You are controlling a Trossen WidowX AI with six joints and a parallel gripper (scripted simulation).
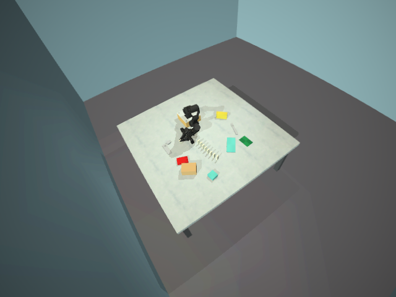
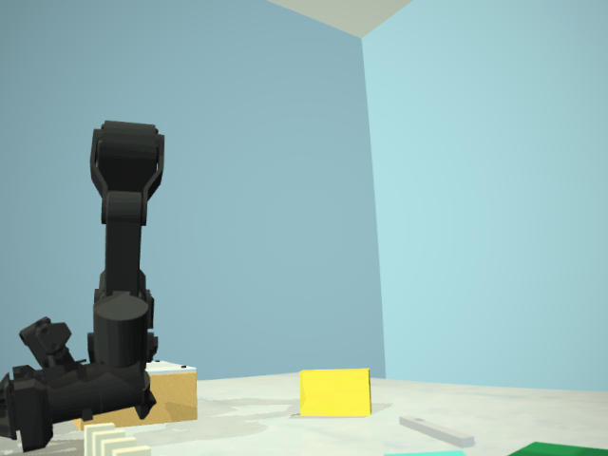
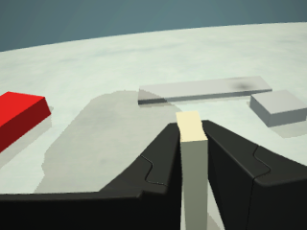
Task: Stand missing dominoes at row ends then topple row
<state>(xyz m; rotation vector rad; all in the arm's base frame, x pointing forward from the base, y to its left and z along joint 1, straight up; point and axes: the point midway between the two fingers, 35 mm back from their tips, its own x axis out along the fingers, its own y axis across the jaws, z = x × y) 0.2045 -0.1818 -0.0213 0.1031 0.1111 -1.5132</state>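
My gripper tip is now 80 mm past the grey piece, 80 mm to the left of it and 40 mm above it. From my gripper tip the other things lie so: tan block: 290 mm ahead, 70 mm to the right, 20 mm below; red block: 180 mm ahead, 70 mm to the right, 40 mm below; grey flat piece: 20 mm behind, 130 mm to the right, 50 mm below.
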